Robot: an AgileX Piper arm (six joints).
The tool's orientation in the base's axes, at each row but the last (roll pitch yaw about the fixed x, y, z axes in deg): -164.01 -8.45 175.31; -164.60 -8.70 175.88; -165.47 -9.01 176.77; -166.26 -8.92 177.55
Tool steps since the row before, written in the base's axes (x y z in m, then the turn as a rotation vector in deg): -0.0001 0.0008 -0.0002 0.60 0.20 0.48; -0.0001 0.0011 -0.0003 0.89 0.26 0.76; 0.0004 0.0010 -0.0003 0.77 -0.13 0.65; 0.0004 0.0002 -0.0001 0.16 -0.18 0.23
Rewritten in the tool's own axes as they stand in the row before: 0.0001 0.0008 0.0000 -0.50 0.08 -0.61; 0.0001 0.0011 0.0000 -0.74 0.08 -0.94; -0.0004 0.0010 0.0000 -0.66 -0.28 -0.72; -0.0004 0.0002 0.0000 -0.13 -0.23 -0.20
